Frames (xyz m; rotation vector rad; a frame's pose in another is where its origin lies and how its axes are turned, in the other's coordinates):
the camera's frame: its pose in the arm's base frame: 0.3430 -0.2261 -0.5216 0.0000 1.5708 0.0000
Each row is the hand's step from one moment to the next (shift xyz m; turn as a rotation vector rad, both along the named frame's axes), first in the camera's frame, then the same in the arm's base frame.
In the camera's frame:
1: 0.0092 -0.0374 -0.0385 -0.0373 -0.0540 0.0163
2: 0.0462 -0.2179 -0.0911 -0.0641 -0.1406 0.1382
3: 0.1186 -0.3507 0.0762 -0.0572 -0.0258 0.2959
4: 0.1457 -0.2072 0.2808 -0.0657 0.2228 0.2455
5: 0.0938 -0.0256 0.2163 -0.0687 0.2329 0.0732
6: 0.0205 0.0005 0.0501 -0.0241 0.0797 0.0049
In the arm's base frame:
1: -0.0385 -0.0374 -0.0092 0.0163 -0.0540 0.0373
2: -0.0911 -0.2179 -0.0462 0.1382 -0.1406 0.0641
3: 0.0762 -0.3507 -0.1186 0.2959 -0.0258 0.0572
4: 0.2808 -0.2072 -0.1457 0.2455 0.2228 0.0657
5: 0.2163 -0.0256 -0.0938 0.0732 0.2329 0.0687
6: 0.0501 0.0005 -0.0205 0.0049 0.0797 0.0241

